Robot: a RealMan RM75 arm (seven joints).
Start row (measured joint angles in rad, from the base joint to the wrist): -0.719 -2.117 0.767 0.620 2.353 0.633 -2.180
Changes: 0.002 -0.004 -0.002 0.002 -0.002 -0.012 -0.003; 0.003 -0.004 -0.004 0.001 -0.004 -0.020 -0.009; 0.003 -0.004 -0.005 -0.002 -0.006 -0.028 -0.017; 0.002 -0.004 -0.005 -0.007 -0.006 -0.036 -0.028; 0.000 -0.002 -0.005 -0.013 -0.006 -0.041 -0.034; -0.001 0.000 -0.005 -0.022 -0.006 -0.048 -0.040; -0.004 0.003 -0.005 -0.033 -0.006 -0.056 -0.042; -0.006 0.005 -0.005 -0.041 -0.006 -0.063 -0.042
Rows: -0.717 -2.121 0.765 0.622 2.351 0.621 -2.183; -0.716 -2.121 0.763 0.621 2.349 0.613 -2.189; -0.716 -2.121 0.762 0.618 2.347 0.605 -2.197; -0.717 -2.121 0.762 0.613 2.347 0.597 -2.208; -0.719 -2.119 0.762 0.607 2.347 0.592 -2.214; -0.720 -2.117 0.762 0.598 2.347 0.585 -2.220; -0.723 -2.114 0.762 0.587 2.347 0.577 -2.222; -0.725 -2.112 0.762 0.579 2.347 0.570 -2.222
